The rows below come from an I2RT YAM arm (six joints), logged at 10 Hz.
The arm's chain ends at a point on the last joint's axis. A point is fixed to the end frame.
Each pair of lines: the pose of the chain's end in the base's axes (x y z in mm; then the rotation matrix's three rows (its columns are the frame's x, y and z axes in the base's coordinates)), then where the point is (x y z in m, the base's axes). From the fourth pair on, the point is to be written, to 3 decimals.
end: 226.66, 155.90, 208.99; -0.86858, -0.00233, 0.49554; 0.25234, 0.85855, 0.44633; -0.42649, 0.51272, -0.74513
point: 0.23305 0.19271 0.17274
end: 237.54, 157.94, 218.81; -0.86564, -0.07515, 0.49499; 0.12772, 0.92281, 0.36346; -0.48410, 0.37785, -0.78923
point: 0.24301 0.18933 0.17765
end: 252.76, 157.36, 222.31; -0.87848, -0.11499, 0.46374; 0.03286, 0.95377, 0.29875; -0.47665, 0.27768, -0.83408
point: 0.25601 0.18431 0.17790
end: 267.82, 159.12, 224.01; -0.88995, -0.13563, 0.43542; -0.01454, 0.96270, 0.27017; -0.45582, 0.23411, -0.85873
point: 0.269 0.184 0.178
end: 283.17, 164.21, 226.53; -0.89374, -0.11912, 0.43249; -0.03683, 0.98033, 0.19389; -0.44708, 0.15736, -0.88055
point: 0.285 0.185 0.179
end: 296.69, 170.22, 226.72; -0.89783, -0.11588, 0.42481; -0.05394, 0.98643, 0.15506; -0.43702, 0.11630, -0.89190
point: 0.298 0.189 0.178
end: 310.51, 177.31, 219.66; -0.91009, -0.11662, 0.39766; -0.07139, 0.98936, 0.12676; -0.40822, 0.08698, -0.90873
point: 0.310 0.195 0.171
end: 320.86, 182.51, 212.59; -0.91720, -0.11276, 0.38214; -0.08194, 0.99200, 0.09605; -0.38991, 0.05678, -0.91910
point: 0.320 0.198 0.163
